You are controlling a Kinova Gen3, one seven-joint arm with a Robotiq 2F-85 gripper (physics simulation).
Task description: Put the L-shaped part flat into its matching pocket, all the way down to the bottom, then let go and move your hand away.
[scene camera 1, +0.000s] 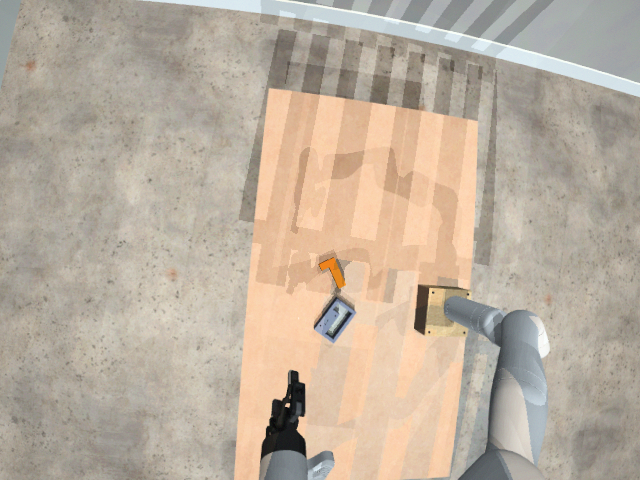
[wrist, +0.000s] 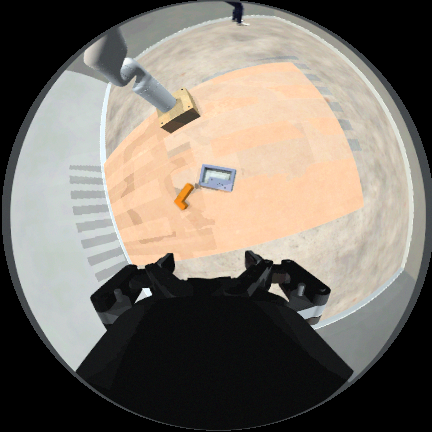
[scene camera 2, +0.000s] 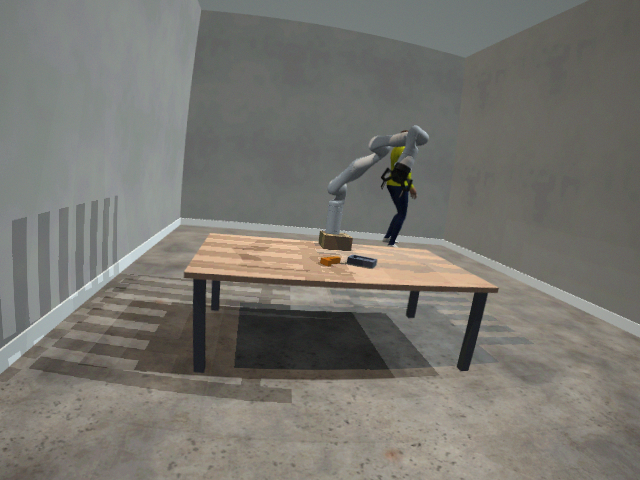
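Seen in the pictures: gripper, between the fingertips: (scene camera 1: 285, 386) (wrist: 209, 259) (scene camera 2: 390, 193); arm's base, origin of its link: (scene camera 1: 454, 308) (wrist: 167, 104) (scene camera 2: 332, 233).
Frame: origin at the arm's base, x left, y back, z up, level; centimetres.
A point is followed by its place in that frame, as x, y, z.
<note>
The orange L-shaped part (scene camera 1: 337, 276) @(-7.8, -43.8, -5.4) (scene camera 2: 329, 261) @(-10.9, -50.5, -5.9) (wrist: 185, 194) @(-7.4, -45.1, -5.6) lies flat on the wooden table (scene camera 1: 361, 206) @(-34.9, -36.4, -8.4) (scene camera 2: 268, 268) @(-41.3, -61.6, -8.4) (wrist: 280, 185) @(31.6, -54.7, -8.4), outside the pocket. Close beside it, apart by a small gap, is the blue-grey block (scene camera 1: 323, 326) @(10.5, -47.4, -4.8) (scene camera 2: 361, 265) @(6.8, -47.5, -7.7) (wrist: 223, 187) @(9.9, -48.4, -4.8) with a recessed pocket, pale at its bottom. My gripper (scene camera 1: 289, 396) @(12.6, -59.4, 31.3) (scene camera 2: 392, 189) @(12.6, -59.4, 31.3) (wrist: 209, 259) @(12.6, -59.4, 31.3) is open, with nothing between its fingers. It hangs high above the table, away from the part and the block; in the scene camera 1 view it shows below the block.
The arm's base stands on a tan box (scene camera 1: 435, 322) @(5.6, -7.3, 0.1) (scene camera 2: 338, 242) @(2.1, -11.0, -3.6) (wrist: 181, 121) @(2.2, -11.0, -5.0) near one table edge. A small dark spot (scene camera 1: 337, 290) @(-2.3, -42.8, -8.4) (wrist: 197, 185) @(-1.7, -42.9, -8.4) shows between part and block; I cannot tell what it is. A person (scene camera 2: 398, 206) (wrist: 237, 12) stands beyond the table.
</note>
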